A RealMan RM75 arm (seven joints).
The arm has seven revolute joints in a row. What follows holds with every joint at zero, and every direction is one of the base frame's. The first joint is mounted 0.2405 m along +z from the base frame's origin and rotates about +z. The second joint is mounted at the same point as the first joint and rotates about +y. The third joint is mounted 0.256 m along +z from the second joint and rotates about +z. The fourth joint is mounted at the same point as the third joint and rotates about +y. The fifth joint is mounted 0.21 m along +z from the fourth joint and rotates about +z. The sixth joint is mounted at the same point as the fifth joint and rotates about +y. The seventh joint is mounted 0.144 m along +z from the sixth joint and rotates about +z. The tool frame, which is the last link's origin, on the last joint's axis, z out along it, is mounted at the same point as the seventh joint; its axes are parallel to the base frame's.
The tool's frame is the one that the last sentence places.
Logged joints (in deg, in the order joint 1, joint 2, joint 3, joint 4, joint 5, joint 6, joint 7), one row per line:
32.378 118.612 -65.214 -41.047 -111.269 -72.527 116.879
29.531 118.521 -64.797 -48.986 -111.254 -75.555 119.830
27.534 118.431 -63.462 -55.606 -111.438 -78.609 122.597
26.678 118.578 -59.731 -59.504 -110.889 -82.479 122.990
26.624 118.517 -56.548 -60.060 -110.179 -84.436 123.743
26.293 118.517 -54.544 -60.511 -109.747 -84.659 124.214
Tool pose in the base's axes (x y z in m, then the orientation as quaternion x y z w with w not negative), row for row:
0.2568 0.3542 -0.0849 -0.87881 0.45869 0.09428 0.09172
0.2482 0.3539 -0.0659 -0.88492 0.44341 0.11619 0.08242
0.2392 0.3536 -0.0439 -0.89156 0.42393 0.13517 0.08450
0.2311 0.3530 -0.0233 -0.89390 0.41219 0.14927 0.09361
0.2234 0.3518 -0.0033 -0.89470 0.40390 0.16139 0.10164
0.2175 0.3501 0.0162 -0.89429 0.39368 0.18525 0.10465
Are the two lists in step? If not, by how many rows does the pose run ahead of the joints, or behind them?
The pose runs 2 rows behind the joints: the pose in row i belongs to the joints in row i - 2.
